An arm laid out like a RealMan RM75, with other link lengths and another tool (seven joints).
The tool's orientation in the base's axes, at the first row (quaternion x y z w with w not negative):
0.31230, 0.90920, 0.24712, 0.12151
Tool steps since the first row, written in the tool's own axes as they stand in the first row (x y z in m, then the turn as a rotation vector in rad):
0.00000, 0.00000, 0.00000, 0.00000, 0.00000, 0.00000
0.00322, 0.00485, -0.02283, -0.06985, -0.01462, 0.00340
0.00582, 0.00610, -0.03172, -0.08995, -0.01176, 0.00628
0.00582, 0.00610, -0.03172, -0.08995, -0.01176, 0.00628
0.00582, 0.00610, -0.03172, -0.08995, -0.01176, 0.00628
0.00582, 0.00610, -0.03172, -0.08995, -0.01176, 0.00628
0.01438, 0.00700, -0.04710, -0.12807, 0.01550, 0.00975
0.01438, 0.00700, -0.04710, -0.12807, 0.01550, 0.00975
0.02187, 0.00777, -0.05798, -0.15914, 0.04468, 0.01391
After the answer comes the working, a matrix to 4 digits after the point.
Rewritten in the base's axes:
0.00000, 0.00000, 0.00000, 0.00000, 0.00000, 0.00000
-0.00860, -0.00319, 0.02170, 0.04801, -0.05257, -0.00591
-0.01332, -0.00403, 0.02973, 0.06613, -0.06217, -0.00551
-0.01332, -0.00403, 0.02973, 0.06613, -0.06217, -0.00551
-0.01332, -0.00403, 0.02973, 0.06613, -0.06217, -0.00551
-0.01332, -0.00403, 0.02973, 0.06613, -0.06217, -0.00551
-0.02527, -0.00378, 0.04268, 0.11084, -0.06620, 0.00840
-0.02527, -0.00378, 0.04268, 0.11084, -0.06620, 0.00840
-0.03477, -0.00262, 0.05181, 0.15131, -0.06423, 0.02227

The tool's axes in the first row as the columns of a matrix, in the base's axes (rounded; the answer above uses it unrounded):
-0.7754, 0.5078, 0.3753
0.6279, 0.6828, 0.3735
-0.0666, 0.5253, -0.8483

